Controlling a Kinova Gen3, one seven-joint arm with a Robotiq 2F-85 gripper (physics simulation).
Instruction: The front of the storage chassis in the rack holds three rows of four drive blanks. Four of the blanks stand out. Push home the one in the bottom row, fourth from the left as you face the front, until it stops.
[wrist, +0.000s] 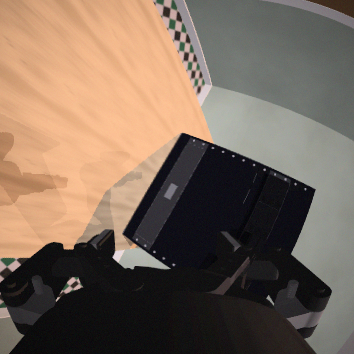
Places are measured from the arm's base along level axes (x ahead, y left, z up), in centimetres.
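Pixels of known places: gripper, fingertip midpoint: (165, 242).
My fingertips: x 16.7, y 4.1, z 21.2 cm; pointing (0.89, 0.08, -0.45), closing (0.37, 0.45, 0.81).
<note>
Behind a point stands the place of what it marks.
The dark rack (249, 161) {y 31.8, x 70.7, z 19.6 cm} is tilted in the wrist view, right of centre, with rows of small light dots along its upper and lower edges. A dark grey panel with a small light label (170, 191) {y 8.0, x 68.8, z -2.6 cm} runs along its left side. A fainter grey strip (270, 204) {y 19.9, x 68.4, z 33.2 cm} with dividing lines runs across its right part. I cannot tell which part is the storage chassis, and single drive blanks cannot be told apart. My gripper (165, 242) {y 4.1, x 16.7, z 21.2 cm} is open with nothing between its fingers. Its right finger overlaps the lower part of the rack in view, and its left finger is left of the rack's lower left corner.
A light wooden surface (100, 65) {y 25.2, x 22.2, z -12.8 cm} fills the upper left, with shadows of the arm on it. A green, black and white checkered border (180, 42) runs along its edge. Pale green floor (330, 165) and a darker green wall-like surface (270, 55) lie at the right.
</note>
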